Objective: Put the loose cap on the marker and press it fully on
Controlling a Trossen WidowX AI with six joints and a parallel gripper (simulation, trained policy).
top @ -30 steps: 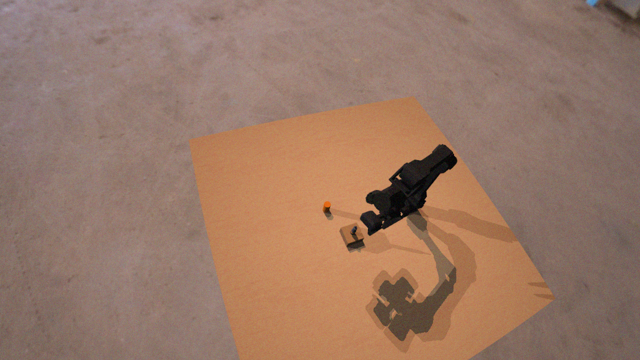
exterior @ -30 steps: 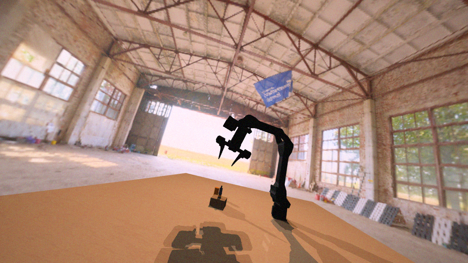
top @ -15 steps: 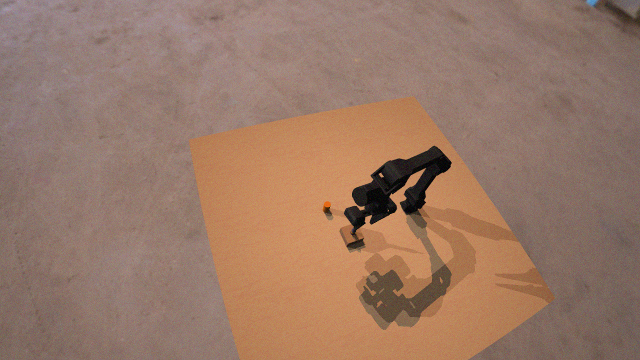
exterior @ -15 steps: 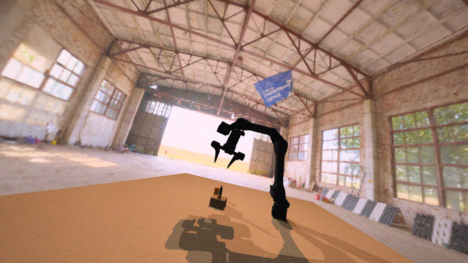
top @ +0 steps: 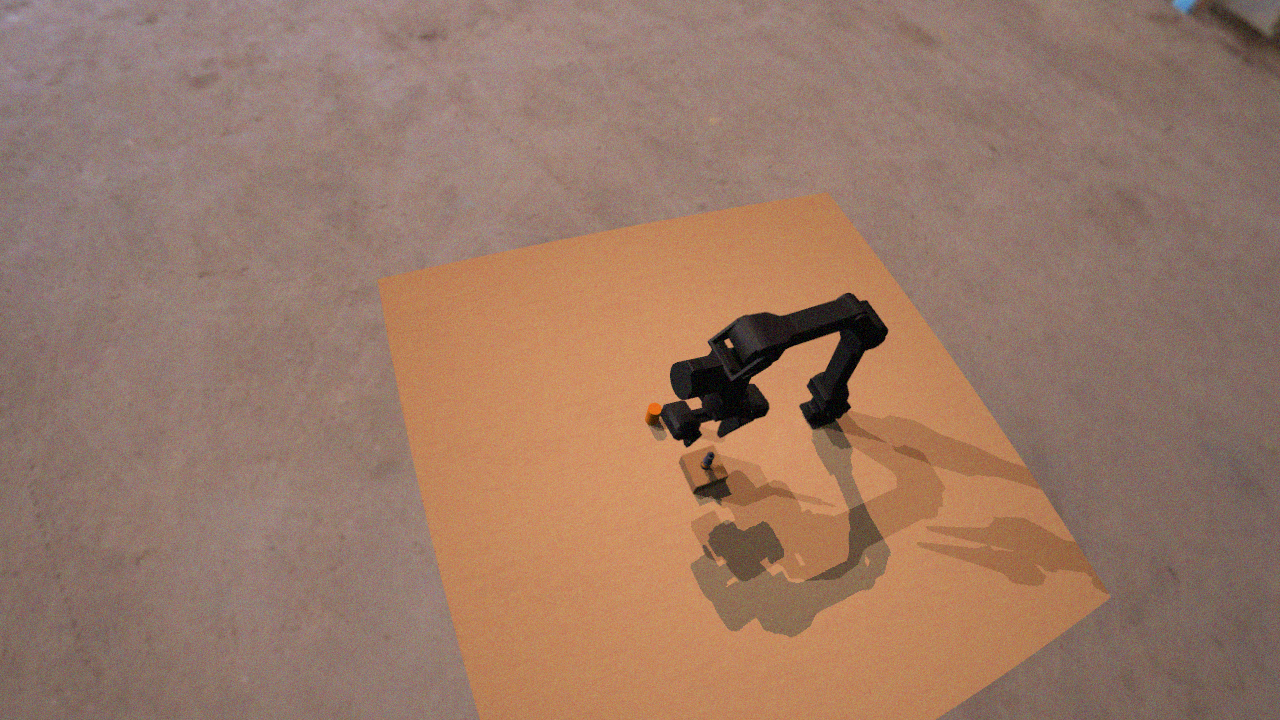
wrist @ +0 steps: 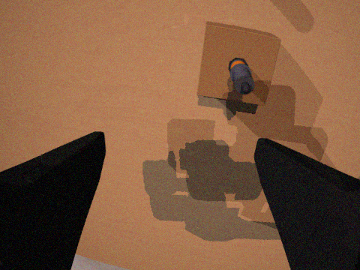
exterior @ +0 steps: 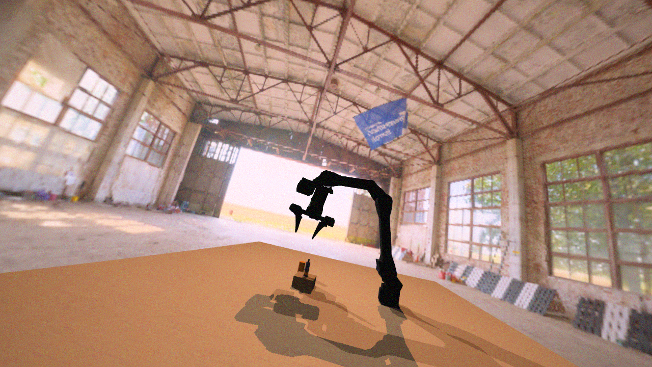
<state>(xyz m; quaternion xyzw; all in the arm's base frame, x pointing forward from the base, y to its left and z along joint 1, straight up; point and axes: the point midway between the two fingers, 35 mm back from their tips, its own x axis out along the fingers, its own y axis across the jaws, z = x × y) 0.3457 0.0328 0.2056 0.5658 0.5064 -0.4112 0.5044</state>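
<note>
My gripper tip is 15 cm above the orange cap, 14 cm to the left of it and 1 cm short of it. Also, from my gripper tip: brown holder block 16 cm below, 4 cm behind.
</note>
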